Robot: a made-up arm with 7 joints. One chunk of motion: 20 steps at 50 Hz.
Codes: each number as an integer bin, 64 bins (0 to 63) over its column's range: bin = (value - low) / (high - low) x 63, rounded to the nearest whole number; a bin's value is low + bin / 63 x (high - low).
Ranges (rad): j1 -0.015..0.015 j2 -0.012..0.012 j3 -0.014..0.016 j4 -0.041..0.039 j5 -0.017..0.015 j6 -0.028..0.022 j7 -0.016..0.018
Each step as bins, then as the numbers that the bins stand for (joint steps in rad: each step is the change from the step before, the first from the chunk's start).
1 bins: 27 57 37 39 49 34 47
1 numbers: -0.00214 0.00971 0.00362 0.00852 0.00789 -0.00102 0.00937
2 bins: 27 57 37 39 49 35 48
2 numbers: -0.00214 0.00971 0.00362 0.00852 0.00789 -0.00022 0.00990
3 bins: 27 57 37 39 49 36 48
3 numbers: -0.00214 0.00971 0.00362 0.00852 0.00789 0.00057 0.00990
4 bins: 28 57 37 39 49 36 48
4 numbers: -0.00167 0.00971 0.00362 0.00852 0.00789 0.00057 0.00990
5 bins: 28 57 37 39 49 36 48
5 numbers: -0.00167 0.00971 0.00362 0.00852 0.00789 0.00057 0.00990
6 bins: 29 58 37 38 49 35 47
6 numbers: -0.00119 0.01010 0.00362 0.00725 0.00789 -0.00022 0.00937
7 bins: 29 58 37 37 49 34 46
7 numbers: -0.00119 0.01010 0.00362 0.00598 0.00789 -0.00102 0.00883
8 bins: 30 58 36 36 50 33 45
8 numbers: -0.00071 0.01010 0.00314 0.00471 0.00840 -0.00181 0.00829
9 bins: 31 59 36 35 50 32 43
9 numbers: -0.00024 0.01048 0.00314 0.00344 0.00840 -0.00260 0.00721
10 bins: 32 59 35 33 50 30 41
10 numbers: 0.00024 0.01048 0.00267 0.00090 0.00840 -0.00419 0.00613
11 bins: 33 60 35 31 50 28 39
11 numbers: 0.00071 0.01086 0.00267 -0.00163 0.00840 -0.00578 0.00505
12 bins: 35 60 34 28 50 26 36
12 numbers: 0.00167 0.01086 0.00219 -0.00544 0.00840 -0.00737 0.00343
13 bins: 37 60 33 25 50 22 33
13 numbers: 0.00262 0.01086 0.00171 -0.00925 0.00840 -0.01054 0.00181
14 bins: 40 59 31 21 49 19 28
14 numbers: 0.00405 0.01048 0.00076 -0.01433 0.00789 -0.01292 -0.00089
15 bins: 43 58 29 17 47 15 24
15 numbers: 0.00548 0.01010 -0.00019 -0.01941 0.00687 -0.01610 -0.00305
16 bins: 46 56 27 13 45 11 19
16 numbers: 0.00690 0.00933 -0.00114 -0.02449 0.00586 -0.01927 -0.00575
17 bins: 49 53 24 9 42 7 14
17 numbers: 0.00833 0.00819 -0.00257 -0.02957 0.00433 -0.02244 -0.00844
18 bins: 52 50 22 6 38 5 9
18 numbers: 0.00976 0.00705 -0.00352 -0.03338 0.00230 -0.02403 -0.01114
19 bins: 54 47 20 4 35 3 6
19 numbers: 0.01071 0.00590 -0.00448 -0.03592 0.00078 -0.02562 -0.01276
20 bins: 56 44 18 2 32 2 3
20 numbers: 0.01167 0.00476 -0.00543 -0.03846 -0.00075 -0.02641 -0.01438
